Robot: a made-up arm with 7 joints. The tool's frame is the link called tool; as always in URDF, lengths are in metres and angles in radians. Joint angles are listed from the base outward.
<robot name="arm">
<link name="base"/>
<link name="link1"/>
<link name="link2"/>
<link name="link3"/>
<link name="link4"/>
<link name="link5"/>
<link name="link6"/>
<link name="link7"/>
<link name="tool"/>
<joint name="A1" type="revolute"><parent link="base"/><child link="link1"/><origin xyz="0 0 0.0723"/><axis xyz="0 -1 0"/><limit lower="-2.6" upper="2.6"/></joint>
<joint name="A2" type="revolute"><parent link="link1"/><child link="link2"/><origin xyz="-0.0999 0.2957 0.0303"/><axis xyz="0 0 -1"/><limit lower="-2.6" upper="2.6"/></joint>
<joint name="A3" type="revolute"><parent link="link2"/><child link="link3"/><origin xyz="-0.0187 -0.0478 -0.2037"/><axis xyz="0 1 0"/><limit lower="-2.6" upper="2.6"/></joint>
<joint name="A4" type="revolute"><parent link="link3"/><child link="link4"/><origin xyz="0.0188 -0.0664 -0.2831"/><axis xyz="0 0 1"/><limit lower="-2.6" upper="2.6"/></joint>
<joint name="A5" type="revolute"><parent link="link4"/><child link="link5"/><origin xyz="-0.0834 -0.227 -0.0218"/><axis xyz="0 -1 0"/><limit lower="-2.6" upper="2.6"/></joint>
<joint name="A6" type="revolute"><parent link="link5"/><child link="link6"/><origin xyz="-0.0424 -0.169 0.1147"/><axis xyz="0 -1 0"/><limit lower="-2.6" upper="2.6"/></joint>
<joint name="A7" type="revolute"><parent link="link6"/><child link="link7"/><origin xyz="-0.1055 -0.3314 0.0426"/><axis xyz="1 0 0"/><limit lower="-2.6" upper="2.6"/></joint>
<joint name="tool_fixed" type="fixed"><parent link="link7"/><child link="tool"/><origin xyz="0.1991 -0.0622 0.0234"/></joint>
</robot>
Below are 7 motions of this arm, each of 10 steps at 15 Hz.
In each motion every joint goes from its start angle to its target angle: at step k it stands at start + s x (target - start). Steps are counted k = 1, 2, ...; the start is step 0. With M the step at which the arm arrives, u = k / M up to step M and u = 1 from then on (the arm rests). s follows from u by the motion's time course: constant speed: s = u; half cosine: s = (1 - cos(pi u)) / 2; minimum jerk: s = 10 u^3 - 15 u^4 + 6 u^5.
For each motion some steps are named. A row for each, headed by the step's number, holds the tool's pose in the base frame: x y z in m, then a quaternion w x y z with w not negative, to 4 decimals.
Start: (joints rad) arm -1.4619 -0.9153 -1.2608 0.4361 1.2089 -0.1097 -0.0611
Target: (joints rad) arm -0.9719 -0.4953 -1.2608 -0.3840 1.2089 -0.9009 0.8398
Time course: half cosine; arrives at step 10
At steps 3, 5, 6, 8, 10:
3: -0.0452 -0.2019 -0.6589 0.7638 0.4993 -0.4060 0.0488
5: -0.1226 -0.3036 -0.6158 0.7867 0.5111 -0.3387 0.0716
6: -0.1734 -0.3366 -0.5997 0.7898 0.5271 -0.3078 0.0609
8: -0.2644 -0.3562 -0.5902 0.7754 0.5689 -0.2734 0.0173
10: -0.2998 -0.3521 -0.5930 0.7620 0.5900 -0.2669 -0.0055

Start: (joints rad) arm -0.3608 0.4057 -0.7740 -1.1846 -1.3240 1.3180 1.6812
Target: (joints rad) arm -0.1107 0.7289 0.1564 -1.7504 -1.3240 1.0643 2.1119
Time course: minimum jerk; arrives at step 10
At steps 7, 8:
7: -0.8232 0.6303 -0.2563 0.1763 0.3443 -0.7448 -0.5437
8: -0.7821 0.7002 -0.2128 0.1413 0.3050 -0.7540 -0.5644

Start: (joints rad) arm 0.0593 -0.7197 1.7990 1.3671 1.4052 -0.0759 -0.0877
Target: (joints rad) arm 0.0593 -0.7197 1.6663 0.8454 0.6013 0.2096 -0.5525
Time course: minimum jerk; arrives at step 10
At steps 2, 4, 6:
2: 0.0158 -0.3635 -0.7636 0.7460 0.4620 0.3582 0.3189
4: 0.1184 -0.3812 -0.7121 0.7744 0.3424 0.3580 0.3936
6: 0.2385 -0.3900 -0.6241 0.7882 0.1641 0.3484 0.4800

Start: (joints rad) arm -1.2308 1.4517 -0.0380 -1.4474 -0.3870 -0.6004 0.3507
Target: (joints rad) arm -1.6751 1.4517 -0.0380 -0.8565 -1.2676 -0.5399 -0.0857
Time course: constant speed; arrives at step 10
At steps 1, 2, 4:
1: -0.5613 1.0253 0.3863 0.0905 -0.0894 -0.0208 -0.9917
2: -0.5662 1.0058 0.4591 0.0872 -0.0730 0.0330 -0.9930
4: -0.5612 0.9569 0.6006 0.0715 -0.0413 0.1418 -0.9864

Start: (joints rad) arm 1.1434 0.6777 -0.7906 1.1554 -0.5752 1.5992 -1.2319
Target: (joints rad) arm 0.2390 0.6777 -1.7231 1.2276 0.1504 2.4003 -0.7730
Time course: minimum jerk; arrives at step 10
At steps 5, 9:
5: -0.4406 -0.3484 0.2063 0.2088 0.2237 0.9512 0.0402
9: -0.5115 -0.2680 0.4481 0.3309 -0.0353 0.8860 -0.3230

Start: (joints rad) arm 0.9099 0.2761 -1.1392 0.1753 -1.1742 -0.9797 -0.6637
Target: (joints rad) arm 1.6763 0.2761 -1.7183 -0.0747 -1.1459 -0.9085 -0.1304
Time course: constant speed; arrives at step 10
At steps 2, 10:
2: 0.1268 -0.6414 0.0139 0.9674 -0.2098 -0.0481 -0.1337
10: 0.1418 -0.6563 0.0459 0.7801 0.0805 -0.6153 -0.0800

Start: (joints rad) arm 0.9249 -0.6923 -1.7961 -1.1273 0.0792 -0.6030 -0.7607
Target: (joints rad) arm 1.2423 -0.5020 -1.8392 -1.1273 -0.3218 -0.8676 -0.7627
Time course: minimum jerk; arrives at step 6
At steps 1, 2, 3, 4, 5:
1: 0.8675 0.1340 -0.0751 0.6697 0.3207 -0.6657 0.0738
2: 0.8731 0.1189 -0.0105 0.6699 0.2921 -0.6741 0.1077
3: 0.8724 0.0951 0.0956 0.6684 0.2401 -0.6856 0.1596
4: 0.8597 0.0731 0.1983 0.6651 0.1833 -0.6942 0.2055
5: 0.8468 0.0607 0.2579 0.6623 0.1472 -0.6977 0.2300

